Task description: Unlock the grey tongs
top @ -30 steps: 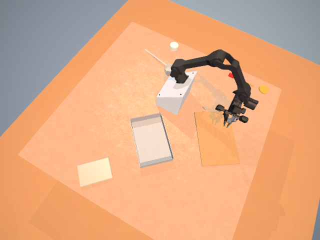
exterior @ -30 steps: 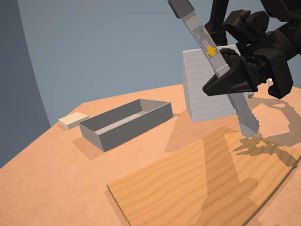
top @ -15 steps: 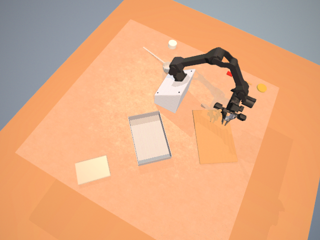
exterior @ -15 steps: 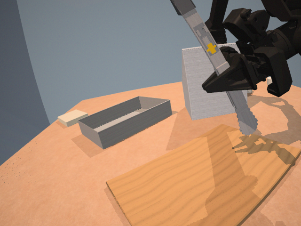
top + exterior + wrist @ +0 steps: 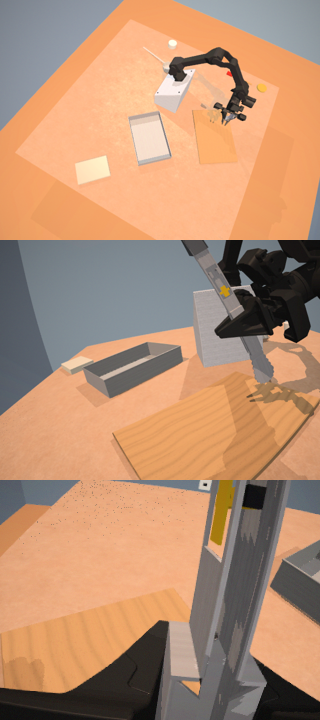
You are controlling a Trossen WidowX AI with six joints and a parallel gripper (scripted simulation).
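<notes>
The wooden board is 170 mm below my gripper tip. Round my gripper tip: red-headed stick 510 mm behind, 170 mm below, 70 mm to the right; grey roasting tin 330 mm to the right, 260 mm ahead, 150 mm below; yellow lock piece 60 mm above, 20 mm behind.
</notes>
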